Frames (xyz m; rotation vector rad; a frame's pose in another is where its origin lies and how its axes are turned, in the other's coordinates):
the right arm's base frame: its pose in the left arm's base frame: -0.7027 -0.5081 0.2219 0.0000 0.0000 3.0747
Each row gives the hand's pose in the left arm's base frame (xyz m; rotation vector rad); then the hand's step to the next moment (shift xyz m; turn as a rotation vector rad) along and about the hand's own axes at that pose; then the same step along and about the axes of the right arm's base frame.
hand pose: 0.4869 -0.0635 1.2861 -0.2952 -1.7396 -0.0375
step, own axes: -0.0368 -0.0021 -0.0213 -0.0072 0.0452 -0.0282
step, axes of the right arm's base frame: -0.0267 0.0108 -0.0314 -0.0356 -0.0395 -0.0079
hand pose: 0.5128 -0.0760 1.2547 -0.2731 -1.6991 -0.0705
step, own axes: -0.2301 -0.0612 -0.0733 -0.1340 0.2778 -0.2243
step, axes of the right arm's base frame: -0.0924 0.1004 -0.2084 -0.2803 -0.2242 -0.1289
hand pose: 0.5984 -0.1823 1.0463 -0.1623 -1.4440 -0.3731
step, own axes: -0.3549 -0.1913 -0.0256 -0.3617 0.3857 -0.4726
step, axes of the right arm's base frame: 0.0619 0.1374 -0.3748 -0.5271 -0.2938 -0.3726
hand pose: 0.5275 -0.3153 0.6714 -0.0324 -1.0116 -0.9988
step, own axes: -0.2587 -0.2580 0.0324 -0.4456 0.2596 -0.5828
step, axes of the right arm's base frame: 0.2458 -0.0248 -0.2711 -0.5057 -0.2269 -0.5463
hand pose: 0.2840 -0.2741 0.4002 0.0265 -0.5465 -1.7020
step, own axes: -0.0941 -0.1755 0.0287 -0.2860 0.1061 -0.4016
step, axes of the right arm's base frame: 0.1584 -0.1052 -0.0657 -0.2776 -0.1393 -0.3973
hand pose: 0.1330 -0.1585 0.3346 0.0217 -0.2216 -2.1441
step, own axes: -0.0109 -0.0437 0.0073 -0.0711 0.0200 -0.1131
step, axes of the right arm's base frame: 0.0331 -0.0314 -0.0009 -0.0650 -0.0358 -0.1129
